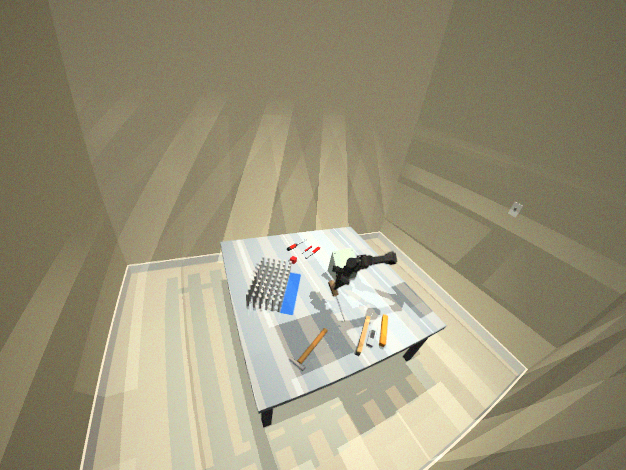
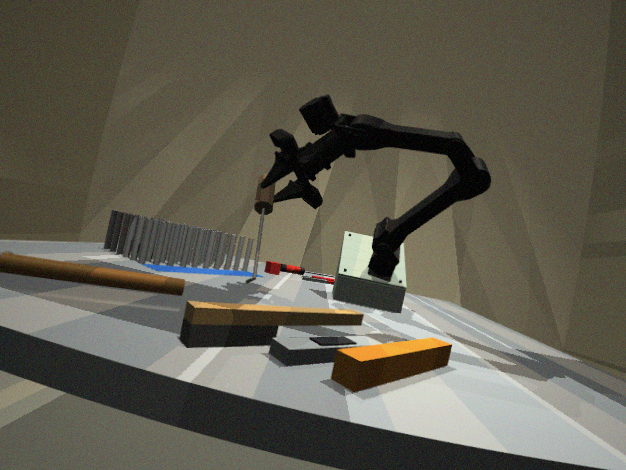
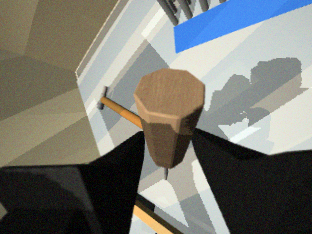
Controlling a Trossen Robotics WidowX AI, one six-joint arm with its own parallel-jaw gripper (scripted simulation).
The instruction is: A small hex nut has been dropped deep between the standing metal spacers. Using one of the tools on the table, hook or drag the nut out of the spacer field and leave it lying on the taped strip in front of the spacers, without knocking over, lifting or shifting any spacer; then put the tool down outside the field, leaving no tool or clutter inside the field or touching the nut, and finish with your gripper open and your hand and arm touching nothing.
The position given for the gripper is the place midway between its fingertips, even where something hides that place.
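Observation:
Held in the gripper (image 2: 265,194) is a hook tool (image 2: 264,199), and image 3 gives a view of both the gripper (image 3: 167,134) and the tool (image 3: 169,101). The scene also has a flat grey piece (image 2: 291,351) and an orange block (image 2: 358,368). In image 3 the orange block is out of frame.

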